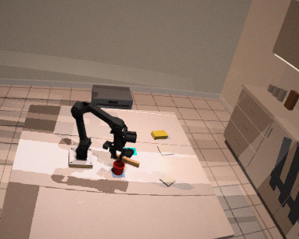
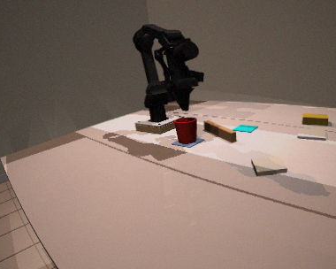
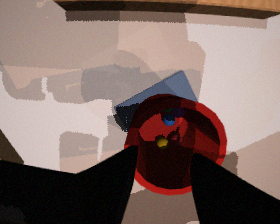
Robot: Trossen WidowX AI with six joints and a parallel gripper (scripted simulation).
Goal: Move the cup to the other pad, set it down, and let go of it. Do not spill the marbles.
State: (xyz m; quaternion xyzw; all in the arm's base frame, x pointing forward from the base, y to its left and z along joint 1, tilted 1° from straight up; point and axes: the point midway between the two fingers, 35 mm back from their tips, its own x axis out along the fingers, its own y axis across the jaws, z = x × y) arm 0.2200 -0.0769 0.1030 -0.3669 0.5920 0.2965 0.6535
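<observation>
Now: the red cup 6 cm below my gripper tip, 2 cm to the right of it and 1 cm ahead of it. From my gripper tip the other things lie so: wooden bar (9 cm to the left, 9 cm below, 7 cm ahead); then thin white tile (39 cm ahead, 21 cm to the left, 10 cm below); then cyan pad (19 cm to the left, 12 cm ahead, 11 cm below).
</observation>
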